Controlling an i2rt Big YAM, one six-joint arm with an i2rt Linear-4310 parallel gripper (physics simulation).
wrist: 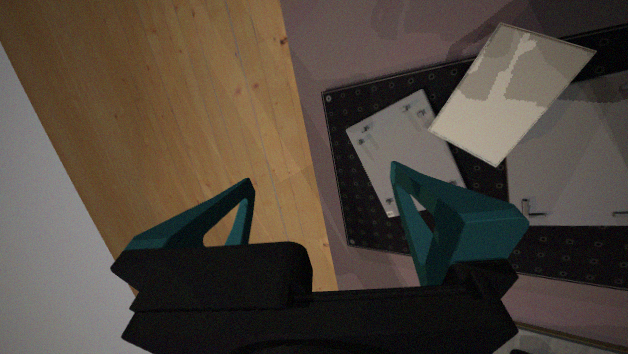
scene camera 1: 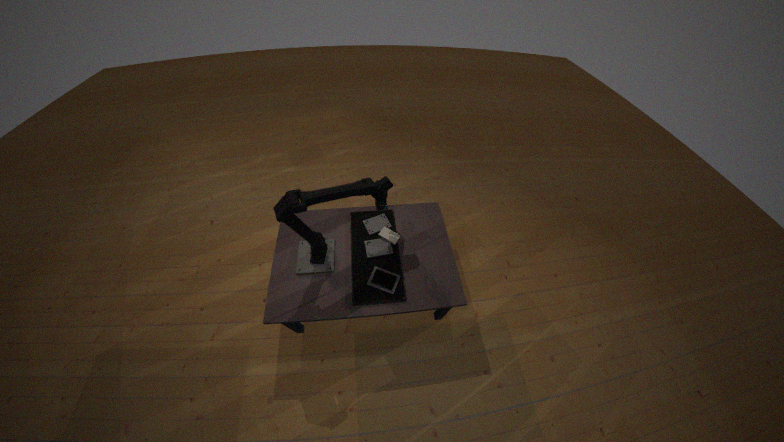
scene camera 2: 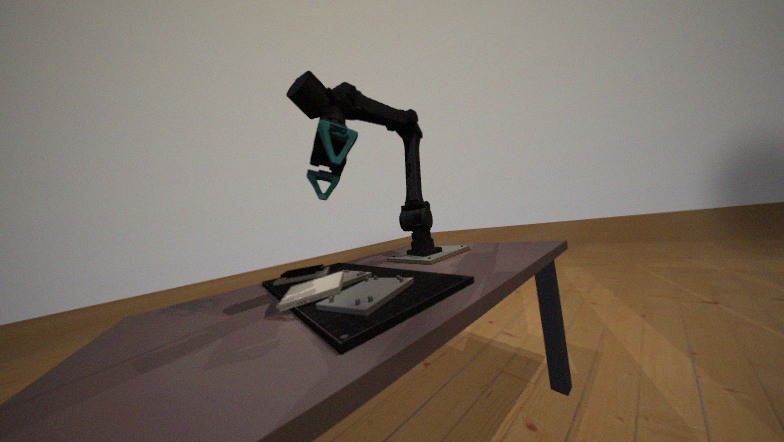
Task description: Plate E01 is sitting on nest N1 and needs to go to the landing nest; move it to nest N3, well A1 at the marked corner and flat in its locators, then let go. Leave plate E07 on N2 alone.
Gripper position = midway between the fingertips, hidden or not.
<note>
My gripper (scene camera 2: 328,183) is open and holds nothing. I also see a grey fixture plate (scene camera 2: 364,298).
My gripper also shows in the wrist view (wrist: 318,177). The grey fixture plate shows as well in the wrist view (wrist: 399,132).
</note>
